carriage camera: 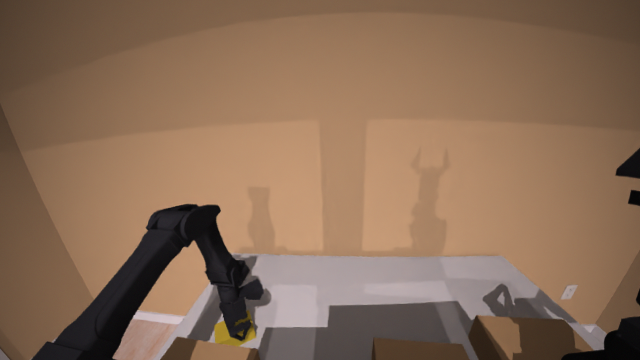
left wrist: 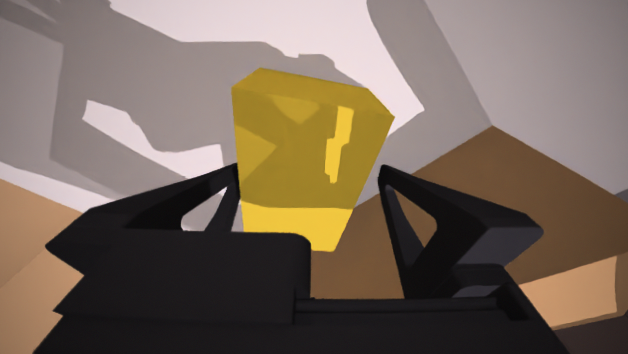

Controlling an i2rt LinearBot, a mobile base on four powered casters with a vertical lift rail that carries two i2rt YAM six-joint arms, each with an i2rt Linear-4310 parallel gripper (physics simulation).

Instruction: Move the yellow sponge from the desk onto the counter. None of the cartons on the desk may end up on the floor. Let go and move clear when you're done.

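Note:
The yellow sponge (carriage camera: 222, 332) (left wrist: 295, 150) rests on the pale desk (carriage camera: 295, 305) (left wrist: 320, 25) near its left side, just behind a carton. My left gripper (carriage camera: 241, 334) (left wrist: 311, 171) is open and low over the sponge. In the left wrist view its fingers stand on either side of the sponge, the left finger close against its edge and a gap at the right finger. Dark parts of the right arm show at the right edge of the carriage view; the right gripper is mostly cut off, and a wall shadow shows spread fingers. The counter does not show in these views.
A brown carton (carriage camera: 215, 350) (left wrist: 475, 200) stands close to the sponge, in front of it. Another carton (carriage camera: 420, 350) stands at the bottom centre right, and a larger carton (carriage camera: 525, 335) farther right. A wall (carriage camera: 345, 75) rises behind the desk. Floor shows left of the desk.

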